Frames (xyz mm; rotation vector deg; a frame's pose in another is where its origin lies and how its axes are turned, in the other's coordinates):
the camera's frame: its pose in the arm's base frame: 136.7 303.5 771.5 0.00 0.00 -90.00
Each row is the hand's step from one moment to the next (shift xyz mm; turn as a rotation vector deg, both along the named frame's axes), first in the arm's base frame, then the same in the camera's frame.
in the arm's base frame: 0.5 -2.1 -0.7 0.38 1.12 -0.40
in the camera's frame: 2.1 0.5 -0.7 -1.12 0.38 -0.40
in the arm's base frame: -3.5 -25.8 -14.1 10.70 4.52 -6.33
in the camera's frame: 25.8 -3.5 -14.1 -4.52 10.70 -6.33
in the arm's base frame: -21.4 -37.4 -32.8 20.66 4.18 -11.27
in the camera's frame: 37.4 -21.4 -32.8 -4.18 20.66 -11.27
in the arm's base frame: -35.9 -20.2 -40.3 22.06 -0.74 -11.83
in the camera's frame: 20.2 -35.9 -40.3 0.74 22.06 -11.83
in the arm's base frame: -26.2 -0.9 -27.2 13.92 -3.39 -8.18
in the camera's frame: 0.9 -26.2 -27.2 3.39 13.92 -8.18
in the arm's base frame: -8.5 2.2 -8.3 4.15 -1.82 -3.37
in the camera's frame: -2.2 -8.5 -8.3 1.82 4.15 -3.37
